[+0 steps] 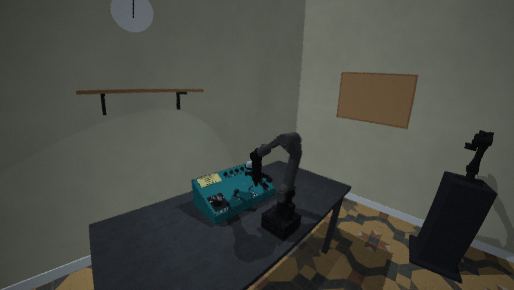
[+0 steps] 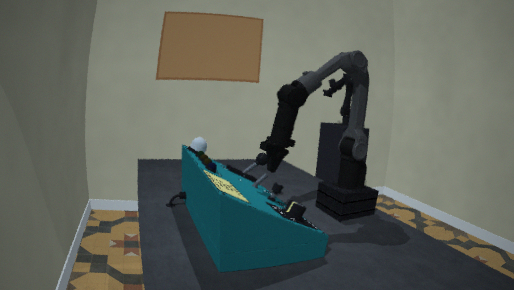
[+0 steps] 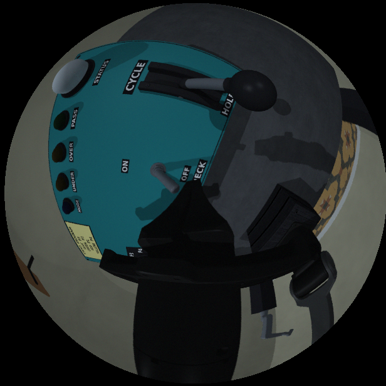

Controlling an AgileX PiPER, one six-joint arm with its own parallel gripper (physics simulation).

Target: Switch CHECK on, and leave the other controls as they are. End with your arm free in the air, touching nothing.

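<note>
The gripper appears in image 2 [image 2: 271, 171] and again in image 3 [image 3: 195, 188]. A teal control box can be seen in image 2 [image 2: 242, 227], in image 1 [image 1: 205, 189] and in image 3 [image 3: 119, 114].
</note>
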